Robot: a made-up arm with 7 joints. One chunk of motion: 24 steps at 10 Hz.
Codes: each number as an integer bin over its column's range. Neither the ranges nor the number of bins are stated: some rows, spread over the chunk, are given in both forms.
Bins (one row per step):
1: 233 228 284 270 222 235 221
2: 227 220 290 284 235 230 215
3: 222 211 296 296 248 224 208
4: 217 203 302 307 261 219 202
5: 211 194 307 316 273 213 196
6: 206 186 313 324 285 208 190
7: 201 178 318 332 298 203 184
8: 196 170 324 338 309 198 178
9: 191 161 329 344 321 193 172
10: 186 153 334 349 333 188 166
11: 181 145 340 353 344 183 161
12: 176 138 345 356 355 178 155
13: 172 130 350 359 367 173 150
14: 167 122 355 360 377 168 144
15: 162 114 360 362 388 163 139
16: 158 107 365 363 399 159 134
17: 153 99 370 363 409 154 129
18: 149 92 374 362 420 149 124
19: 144 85 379 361 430 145 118
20: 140 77 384 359 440 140 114
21: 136 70 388 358 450 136 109
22: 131 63 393 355 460 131 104
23: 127 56 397 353 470 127 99
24: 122 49 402 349 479 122 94
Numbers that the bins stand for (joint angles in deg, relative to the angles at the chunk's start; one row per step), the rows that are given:
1: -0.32 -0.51 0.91 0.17 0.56 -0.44 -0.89
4: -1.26 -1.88 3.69 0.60 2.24 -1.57 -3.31
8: -2.49 -3.68 7.09 0.97 4.30 -3.05 -6.36
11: -3.37 -5.05 9.56 1.14 5.81 -4.11 -8.52
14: -4.20 -6.32 11.88 1.23 7.23 -5.16 -10.68
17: -5.02 -7.58 14.20 1.26 8.61 -6.15 -12.59
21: -6.02 -9.16 16.98 1.20 10.37 -7.42 -15.14
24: -6.84 -10.32 19.15 1.10 11.62 -8.41 -17.04
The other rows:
2: -0.67 -0.95 1.83 0.33 1.12 -0.80 -1.65
3: -0.97 -1.44 2.76 0.48 1.68 -1.22 -2.54
5: -1.61 -2.37 4.46 0.71 2.75 -1.99 -4.07
6: -1.91 -2.81 5.39 0.80 3.27 -2.35 -4.83
7: -2.20 -3.25 6.16 0.90 3.83 -2.70 -5.59
9: -2.79 -4.18 7.86 1.04 4.82 -3.40 -7.12
10: -3.08 -4.62 8.64 1.10 5.34 -3.76 -7.88
12: -3.67 -5.44 10.34 1.18 6.28 -4.46 -9.28
13: -3.90 -5.88 11.11 1.22 6.80 -4.81 -9.92
15: -4.49 -6.75 12.66 1.25 7.70 -5.52 -11.32
16: -4.72 -7.14 13.43 1.26 8.18 -5.80 -11.95
18: -5.25 -7.96 14.82 1.25 9.08 -6.50 -13.23
19: -5.55 -8.34 15.59 1.24 9.51 -6.78 -13.99
20: -5.78 -8.78 16.37 1.22 9.94 -7.14 -14.50
22: -6.31 -9.55 17.76 1.17 10.80 -7.77 -15.77
23: -6.54 -9.93 18.38 1.14 11.23 -8.05 -16.41

